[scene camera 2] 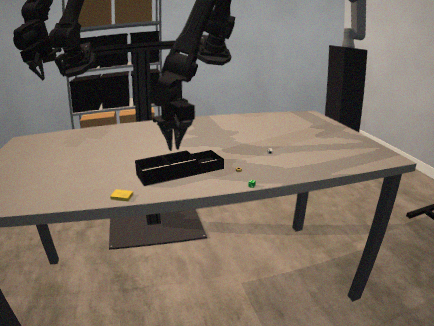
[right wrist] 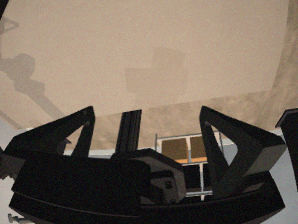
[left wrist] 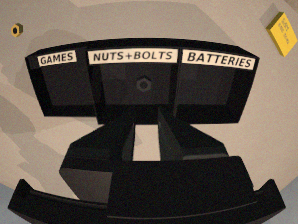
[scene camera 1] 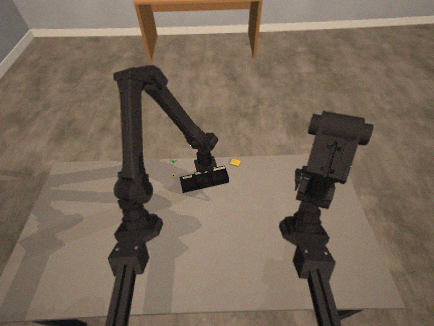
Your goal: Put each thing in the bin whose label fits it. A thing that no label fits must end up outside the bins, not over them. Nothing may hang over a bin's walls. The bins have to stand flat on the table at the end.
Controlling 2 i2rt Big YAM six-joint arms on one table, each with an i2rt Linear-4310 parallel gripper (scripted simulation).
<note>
In view: my left gripper (left wrist: 146,112), my right gripper (right wrist: 147,112) and a black bin (scene camera 2: 158,169).
The black bin shows as well in the left wrist view (left wrist: 208,95) and in scene camera 1 (scene camera 1: 219,175).
</note>
